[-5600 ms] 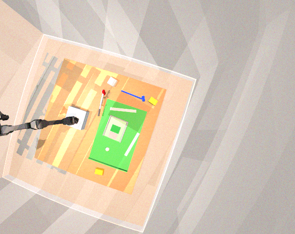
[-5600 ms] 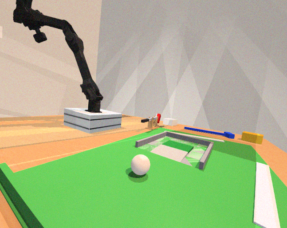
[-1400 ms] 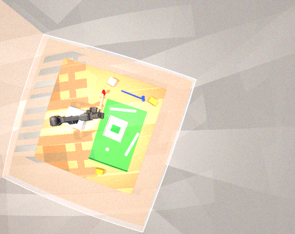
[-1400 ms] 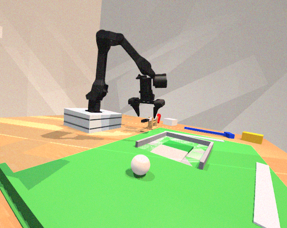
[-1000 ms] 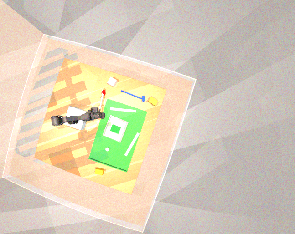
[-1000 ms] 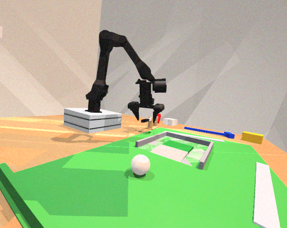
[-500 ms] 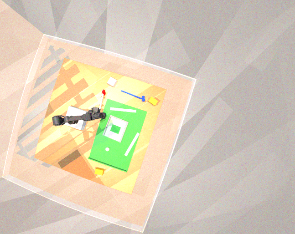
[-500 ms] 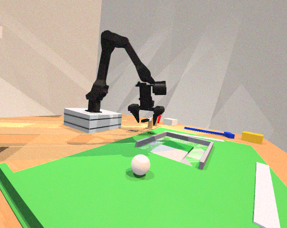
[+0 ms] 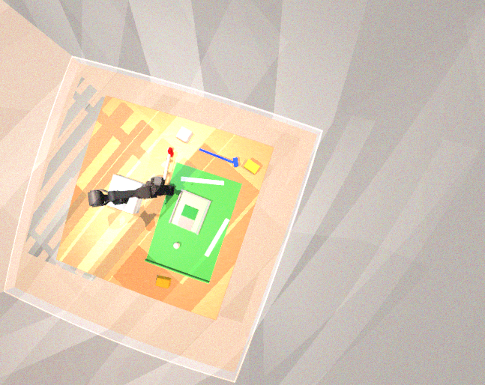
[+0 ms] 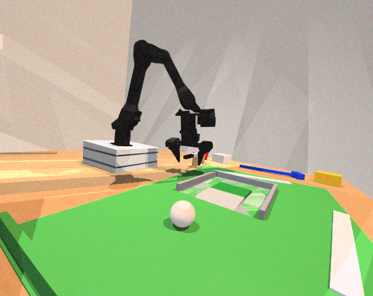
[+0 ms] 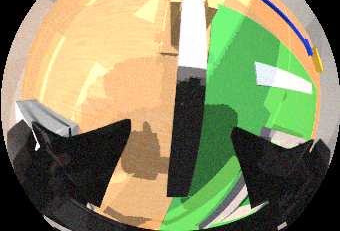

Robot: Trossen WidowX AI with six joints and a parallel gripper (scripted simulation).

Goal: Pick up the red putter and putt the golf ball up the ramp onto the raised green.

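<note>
Now: the red putter 11 cm to the left of my gripper tip, 4 cm behind it and 3 cm above it. The rest, counted from my gripper tip: white block: 37 cm to the left, 4 cm behind, 1 cm below; then green mat: 28 cm ahead, 15 cm to the right, 3 cm below; then wooden stand: 13 cm to the left, 4 cm behind.
</note>
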